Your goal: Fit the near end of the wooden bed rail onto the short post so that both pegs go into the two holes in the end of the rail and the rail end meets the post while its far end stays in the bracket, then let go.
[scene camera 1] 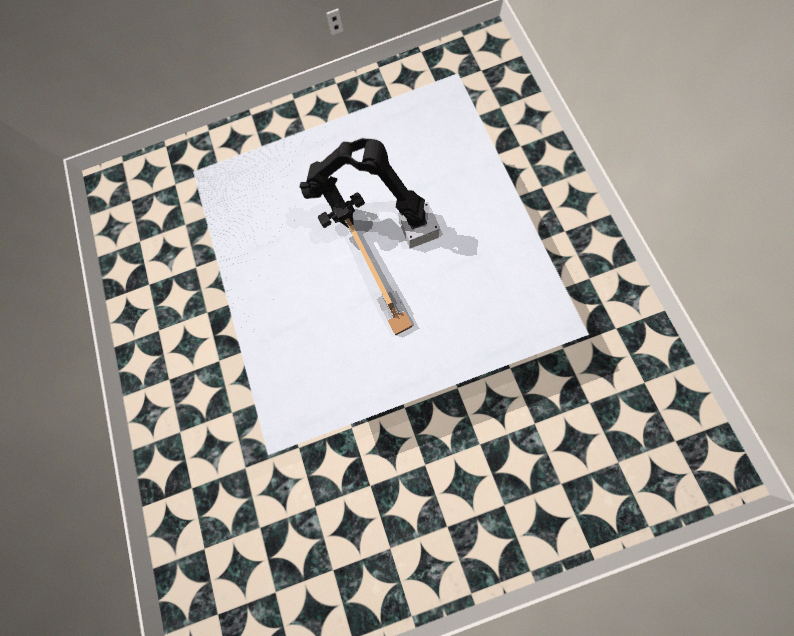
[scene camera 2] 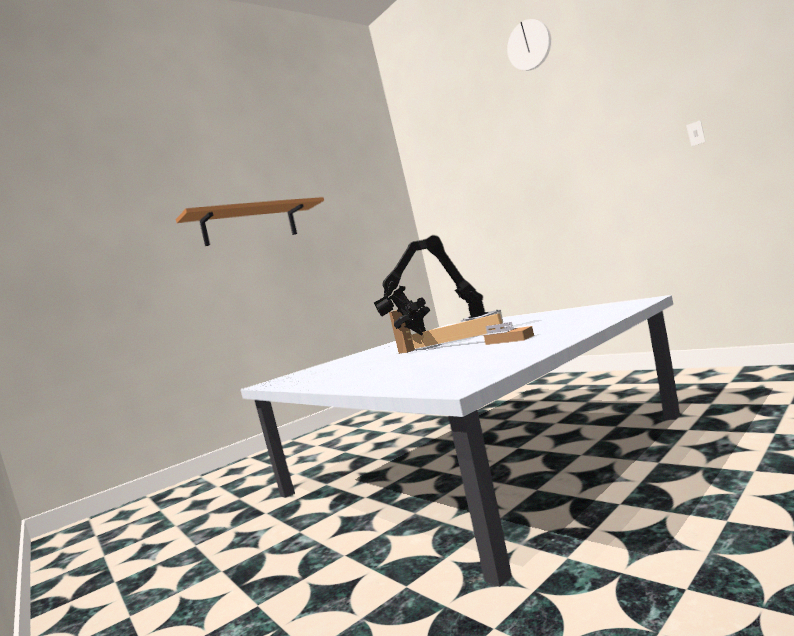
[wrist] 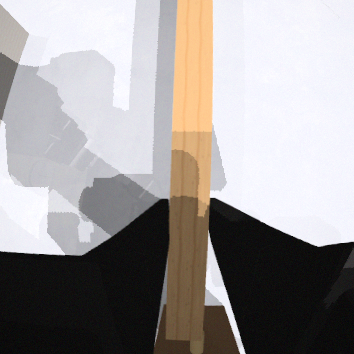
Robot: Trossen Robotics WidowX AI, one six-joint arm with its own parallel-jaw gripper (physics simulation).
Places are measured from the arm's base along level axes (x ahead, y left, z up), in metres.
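Pixels of known places: gripper, fingertip midpoint: [scene camera 1: 350, 226] [scene camera 2: 424, 334] [wrist: 187, 206]; arm's base at its link origin: [scene camera 1: 416, 219] [scene camera 2: 478, 315].
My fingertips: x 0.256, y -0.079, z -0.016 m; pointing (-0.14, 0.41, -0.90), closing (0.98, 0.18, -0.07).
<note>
Ahead of a thing's pixels: the offset from my fingertips to its top centre. "*": to the spot under its first point. Level surfaces: height alone.
The long wooden bed rail {0.018 m back, 0.154 m left, 0.036 m up} [scene camera 1: 369, 260] [scene camera 2: 465, 328] [wrist: 194, 75] lies between the short post and the far bracket. My gripper [scene camera 1: 347, 219] [scene camera 2: 421, 331] [wrist: 187, 206] is shut on the rail near its near end. The brown short post {* 0.045 m ahead, 0.089 m right, 0.012 m up} [scene camera 2: 401, 335] [wrist: 222, 327] stands upright just beyond that end. A peg {* 0.018 m ahead, 0.079 m right, 0.008 m down} [wrist: 196, 346] shows at the rail's end in the wrist view, right of the rail's centre line; a short length of it is exposed. The other peg and the holes are hidden. The rail's far end is at the grey bracket [scene camera 2: 500, 327]; its exact seating is too small to tell.
An orange-brown block {0.048 m back, 0.391 m left, 0.028 m down} [scene camera 1: 400, 323] [scene camera 2: 509, 336] lies at the rail's far end, by the bracket. The arm's base [scene camera 1: 422, 234] stands to one side of the rail. All stand on the white table {0.064 m down} [scene camera 1: 318, 371] [scene camera 2: 371, 380]. Arm shadows fall across the rail.
</note>
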